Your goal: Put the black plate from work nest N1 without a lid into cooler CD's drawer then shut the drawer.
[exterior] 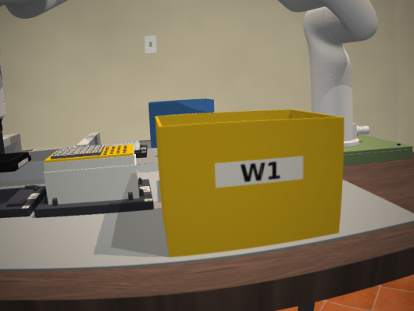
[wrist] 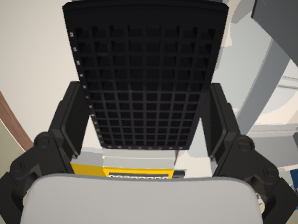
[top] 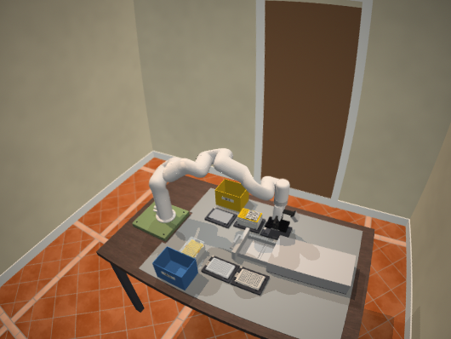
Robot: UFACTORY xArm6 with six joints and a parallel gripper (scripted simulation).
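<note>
The cooler drawer is 190 mm to the right of my hand, 50 mm below it and 40 mm behind it. Also, from my hand: dark nest 70 mm below; then black plate 10 mm below; then tip box 180 mm behind, 20 mm below.
</note>
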